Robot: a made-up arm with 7 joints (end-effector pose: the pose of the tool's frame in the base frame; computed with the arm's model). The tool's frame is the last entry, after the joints.
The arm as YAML. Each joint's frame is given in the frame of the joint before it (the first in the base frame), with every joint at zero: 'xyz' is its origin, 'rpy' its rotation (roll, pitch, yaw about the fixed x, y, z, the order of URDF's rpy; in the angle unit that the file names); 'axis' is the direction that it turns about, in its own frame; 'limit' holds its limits. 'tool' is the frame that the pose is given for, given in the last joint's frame.
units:
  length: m
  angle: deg
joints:
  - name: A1
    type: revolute
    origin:
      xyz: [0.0, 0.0, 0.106]
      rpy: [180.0, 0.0, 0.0]
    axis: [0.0, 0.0, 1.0]
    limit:
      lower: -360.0
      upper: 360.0
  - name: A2
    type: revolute
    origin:
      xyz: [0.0, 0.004, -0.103]
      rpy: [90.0, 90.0, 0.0]
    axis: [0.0, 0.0, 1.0]
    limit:
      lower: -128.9
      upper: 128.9
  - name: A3
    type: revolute
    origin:
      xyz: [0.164, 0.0, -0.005]
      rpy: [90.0, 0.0, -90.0]
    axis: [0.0, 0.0, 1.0]
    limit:
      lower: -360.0
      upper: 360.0
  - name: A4
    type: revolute
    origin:
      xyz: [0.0, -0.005, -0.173]
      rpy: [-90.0, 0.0, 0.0]
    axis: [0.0, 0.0, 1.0]
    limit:
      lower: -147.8
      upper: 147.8
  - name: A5
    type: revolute
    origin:
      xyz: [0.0, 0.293, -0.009]
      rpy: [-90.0, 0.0, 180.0]
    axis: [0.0, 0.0, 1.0]
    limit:
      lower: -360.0
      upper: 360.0
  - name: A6
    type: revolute
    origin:
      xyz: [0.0, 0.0, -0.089]
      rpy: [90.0, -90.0, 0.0]
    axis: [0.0, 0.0, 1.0]
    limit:
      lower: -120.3
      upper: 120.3
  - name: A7
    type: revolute
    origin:
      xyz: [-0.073, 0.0, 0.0]
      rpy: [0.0, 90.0, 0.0]
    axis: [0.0, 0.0, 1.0]
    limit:
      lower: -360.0
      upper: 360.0
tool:
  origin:
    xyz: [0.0, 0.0, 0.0]
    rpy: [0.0, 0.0, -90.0]
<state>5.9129 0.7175 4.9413 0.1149 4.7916 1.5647 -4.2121</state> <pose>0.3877 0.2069 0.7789 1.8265 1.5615 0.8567</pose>
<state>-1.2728 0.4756 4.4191 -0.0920 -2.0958 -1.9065 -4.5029</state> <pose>0.0988 0.3685 0.7962 -0.6549 1.1714 -2.4146</pose>
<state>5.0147 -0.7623 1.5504 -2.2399 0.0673 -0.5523 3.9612</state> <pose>-0.3114 0.0607 0.2193 0.8530 -0.1669 0.6860</pose>
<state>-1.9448 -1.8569 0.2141 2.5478 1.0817 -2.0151 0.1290</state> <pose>0.0577 -0.1116 0.4080 -1.5332 -1.3234 -1.7089</pose>
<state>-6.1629 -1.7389 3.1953 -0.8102 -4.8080 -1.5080 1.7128</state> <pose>-0.6424 -0.0057 0.3862 -1.5789 -0.5633 -0.6819</pose>
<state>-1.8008 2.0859 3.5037 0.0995 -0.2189 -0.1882 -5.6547</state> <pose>-0.1770 0.6765 -0.1594 0.6288 -1.0952 2.3235</pose>
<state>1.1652 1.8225 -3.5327 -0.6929 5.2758 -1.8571 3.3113</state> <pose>0.3499 -0.4153 -0.1437 0.0499 -2.0211 1.2563</pose>
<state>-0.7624 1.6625 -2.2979 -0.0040 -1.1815 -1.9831 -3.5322</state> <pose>0.4769 0.4851 0.0717 -0.8312 0.0134 -2.6073</pose>
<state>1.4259 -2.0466 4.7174 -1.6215 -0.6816 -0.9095 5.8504</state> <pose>-0.4667 0.1974 0.1278 -0.5763 2.3662 0.4058</pose>
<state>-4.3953 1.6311 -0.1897 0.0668 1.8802 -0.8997 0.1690</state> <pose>-0.1991 -0.7331 0.1257 0.3954 -1.6819 -1.9094</pose>
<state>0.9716 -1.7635 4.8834 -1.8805 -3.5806 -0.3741 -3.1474</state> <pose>-0.4782 -0.0783 0.0961 0.2202 1.3496 1.3596</pose>
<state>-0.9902 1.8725 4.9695 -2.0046 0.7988 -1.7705 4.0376</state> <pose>0.3430 -0.0273 0.2785 1.9384 1.5530 0.7687</pose>
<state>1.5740 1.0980 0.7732 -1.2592 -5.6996 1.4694 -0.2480</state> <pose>0.1972 -0.3264 0.7010 -0.6939 2.1985 0.6095</pose>
